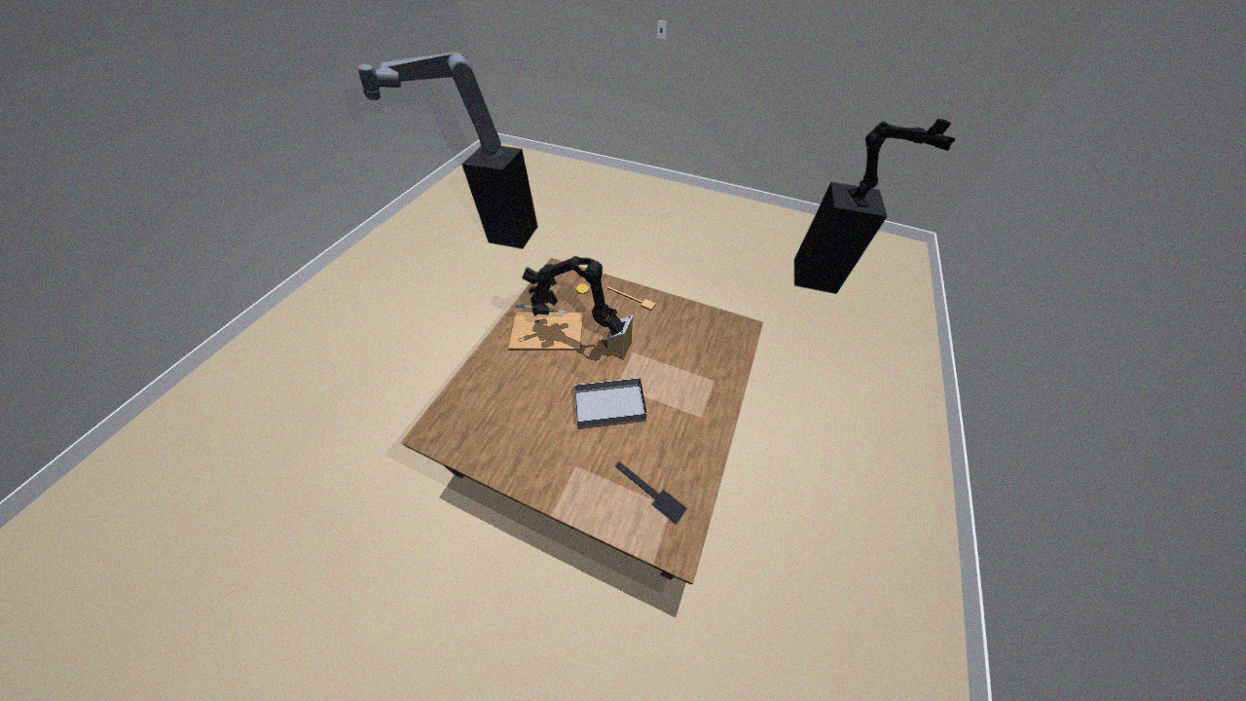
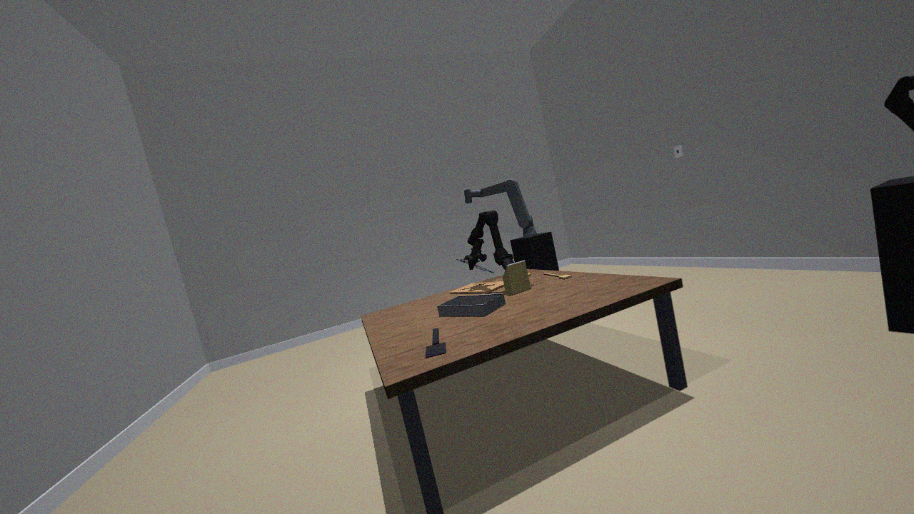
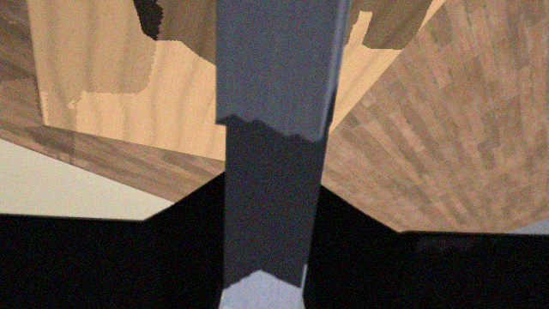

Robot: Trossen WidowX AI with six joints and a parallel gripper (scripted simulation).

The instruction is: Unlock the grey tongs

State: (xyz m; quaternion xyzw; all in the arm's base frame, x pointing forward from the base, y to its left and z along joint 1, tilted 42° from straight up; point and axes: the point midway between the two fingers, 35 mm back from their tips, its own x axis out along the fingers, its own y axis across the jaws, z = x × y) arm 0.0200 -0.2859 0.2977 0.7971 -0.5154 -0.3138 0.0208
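Right now my gripper tip is 10 mm past the light wooden board, 40 mm to the right of it and 130 mm above it. The rest, counted from my gripper tip: roasting tin: 310 mm ahead, 480 mm to the left, 110 mm below; then black spatula: 640 mm ahead, 750 mm to the left, 130 mm below; then yellow piece: 350 mm behind, 120 mm to the left, 130 mm below.
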